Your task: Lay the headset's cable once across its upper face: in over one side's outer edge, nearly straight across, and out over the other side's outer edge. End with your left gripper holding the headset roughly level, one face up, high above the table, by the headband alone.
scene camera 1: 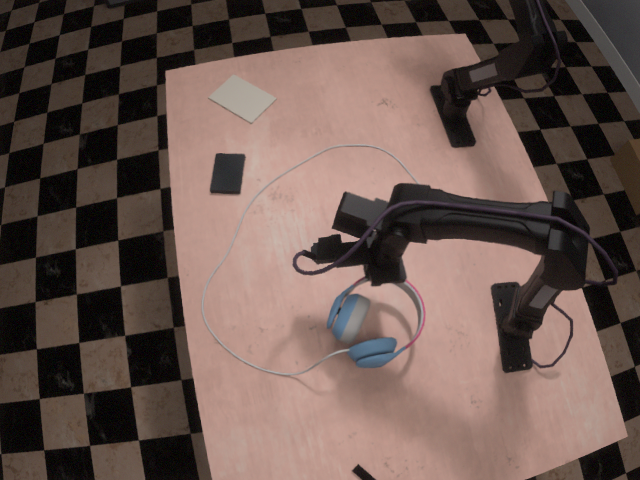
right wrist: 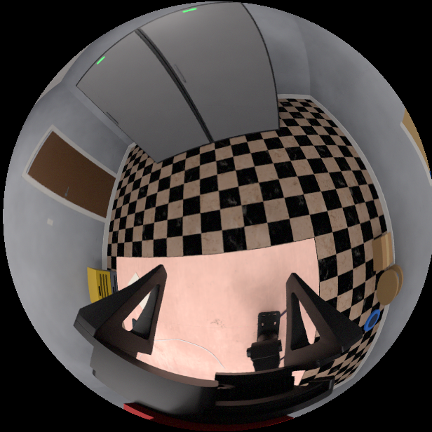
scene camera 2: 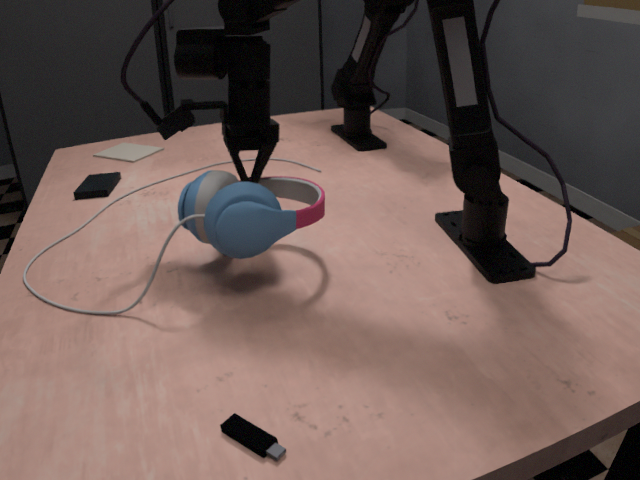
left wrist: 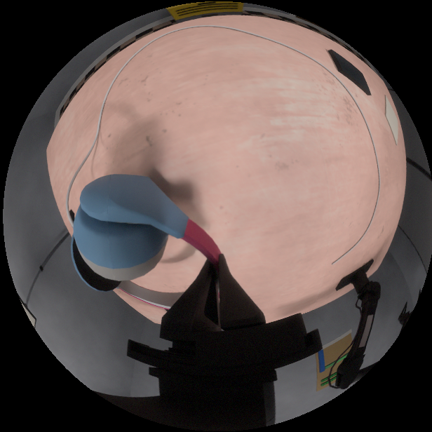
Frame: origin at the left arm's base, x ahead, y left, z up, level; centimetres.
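Seen in the pictures: left gripper, fingertip midpoint: [scene camera 1: 372, 278]; left arm's base, link origin: [scene camera 1: 510, 326] [scene camera 2: 480, 245]; right arm's base, link origin: [scene camera 1: 452, 115] [scene camera 2: 357, 138].
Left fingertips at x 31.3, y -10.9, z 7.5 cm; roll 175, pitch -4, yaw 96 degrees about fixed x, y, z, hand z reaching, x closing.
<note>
Pixels of each thing's top centre, then the offset from my left fingertips to it.
- black box, top centre: [scene camera 2: 97, 181] [scene camera 1: 227, 171] dz -6.0, dx +29.5, dy -29.0 cm
- pale card, top centre: [scene camera 2: 128, 151] [scene camera 1: 242, 97] dz -7.0, dx +26.9, dy -52.0 cm
- black USB stick, top centre: [scene camera 2: 253, 434] [scene camera 1: 366, 477] dz -6.7, dx +3.2, dy +38.9 cm
The blue headset [scene camera 1: 373, 352] [scene camera 2: 241, 222] [left wrist: 125, 200] with a pink headband hangs roughly level a little above the table, its shadow apart beneath it. My left gripper [scene camera 2: 251, 179] [left wrist: 216, 258] is shut on the headband; its fingertips are hidden in scene camera 1. The thin white cable [scene camera 1: 202, 302] [scene camera 2: 103, 313] [left wrist: 378, 185] leaves the front ear cup, drops to the table and runs in a wide loop at the left and back. No part of it crosses the upper face. My right gripper [right wrist: 226, 277] is open and empty, high above the table.
A black box [scene camera 1: 227, 173] [scene camera 2: 97, 185] and a pale card [scene camera 1: 242, 98] [scene camera 2: 128, 151] lie at the back left. A black USB stick [scene camera 2: 250, 435] lies near the front edge. The right arm's base [scene camera 1: 457, 121] [scene camera 2: 358, 137] stands at the back right.
</note>
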